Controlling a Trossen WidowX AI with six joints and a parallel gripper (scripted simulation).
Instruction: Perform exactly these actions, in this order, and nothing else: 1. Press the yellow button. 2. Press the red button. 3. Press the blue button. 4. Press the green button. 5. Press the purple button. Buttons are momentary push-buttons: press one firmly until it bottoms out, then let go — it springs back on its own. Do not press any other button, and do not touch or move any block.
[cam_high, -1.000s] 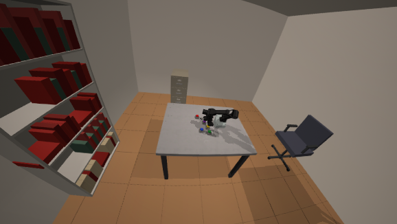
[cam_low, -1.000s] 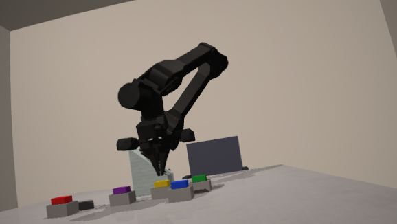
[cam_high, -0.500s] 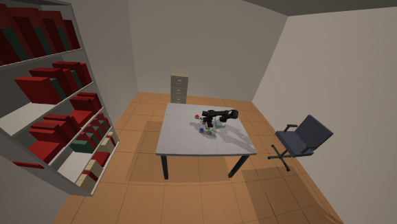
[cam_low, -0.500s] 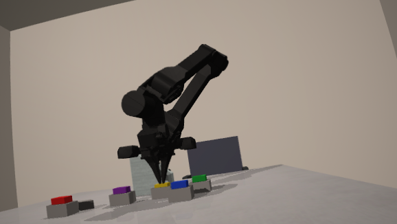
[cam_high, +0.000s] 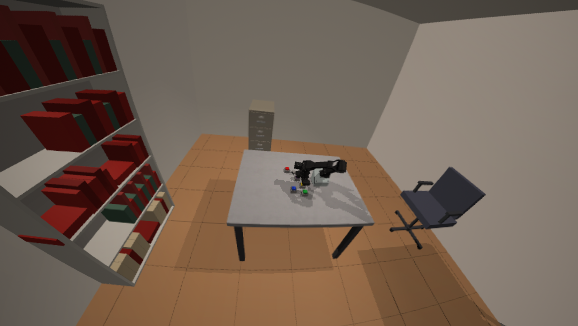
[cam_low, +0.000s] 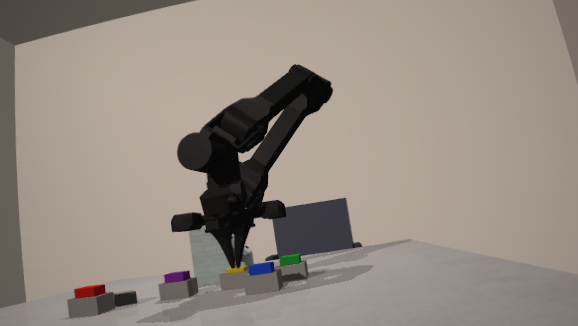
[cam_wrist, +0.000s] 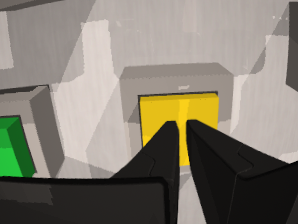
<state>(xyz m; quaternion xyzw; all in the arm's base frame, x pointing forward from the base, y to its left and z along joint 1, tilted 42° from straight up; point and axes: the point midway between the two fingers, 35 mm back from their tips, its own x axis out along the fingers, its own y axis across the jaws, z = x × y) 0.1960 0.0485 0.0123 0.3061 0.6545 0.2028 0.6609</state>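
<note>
Right now my gripper tip is 10 mm above the yellow button. From my gripper tip the other things lie so: blue button: 90 mm ahead, 50 mm to the left; green button: 90 mm to the left; purple button: 90 mm to the right, 20 mm ahead.
</note>
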